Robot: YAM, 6 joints.
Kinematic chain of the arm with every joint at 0, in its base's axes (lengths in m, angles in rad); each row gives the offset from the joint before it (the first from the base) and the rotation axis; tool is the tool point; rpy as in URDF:
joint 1: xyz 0 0 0.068 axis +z
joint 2: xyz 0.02 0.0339 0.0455 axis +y
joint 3: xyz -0.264 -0.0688 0 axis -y
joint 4: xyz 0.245 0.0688 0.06 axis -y
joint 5: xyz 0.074 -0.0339 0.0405 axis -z
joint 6: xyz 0.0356 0 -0.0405 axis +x
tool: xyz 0 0 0 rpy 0 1.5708 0
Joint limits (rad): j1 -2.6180..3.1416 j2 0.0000..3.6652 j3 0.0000..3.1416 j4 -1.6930..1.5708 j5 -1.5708..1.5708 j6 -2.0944..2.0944
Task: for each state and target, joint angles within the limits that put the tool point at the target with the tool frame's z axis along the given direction. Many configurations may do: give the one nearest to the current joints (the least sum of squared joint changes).
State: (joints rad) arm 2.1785 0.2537 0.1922 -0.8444 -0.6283 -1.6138
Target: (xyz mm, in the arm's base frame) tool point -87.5 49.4 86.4 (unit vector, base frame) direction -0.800 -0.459 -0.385
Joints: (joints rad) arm 2.3022 0.8945 0.0021 -0.2143 -1.1255 -1.6138
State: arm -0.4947 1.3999 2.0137 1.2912 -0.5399 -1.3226
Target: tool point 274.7 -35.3 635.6 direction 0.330 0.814 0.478
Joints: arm -0.2397 1.7584 2.2806 0.7884 -1.0534 -1.3226
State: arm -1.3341 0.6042 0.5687 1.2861 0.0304 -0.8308
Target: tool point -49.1 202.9 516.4 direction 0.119 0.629 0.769
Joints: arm -1.2835 0.3059 1.2821 1.2321 -0.2965 -0.8308
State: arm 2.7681 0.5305 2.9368 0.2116 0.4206 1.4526
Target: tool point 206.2 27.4 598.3 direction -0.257 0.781 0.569
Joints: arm 3.1397 0.6026 2.1265 -0.3795 0.8956 1.4526
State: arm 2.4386 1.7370 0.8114 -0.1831 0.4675 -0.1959
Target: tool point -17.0 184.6 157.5 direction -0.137 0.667 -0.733
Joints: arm 1.6460 1.0076 0.3653 -0.1839 -0.0865 -0.1959
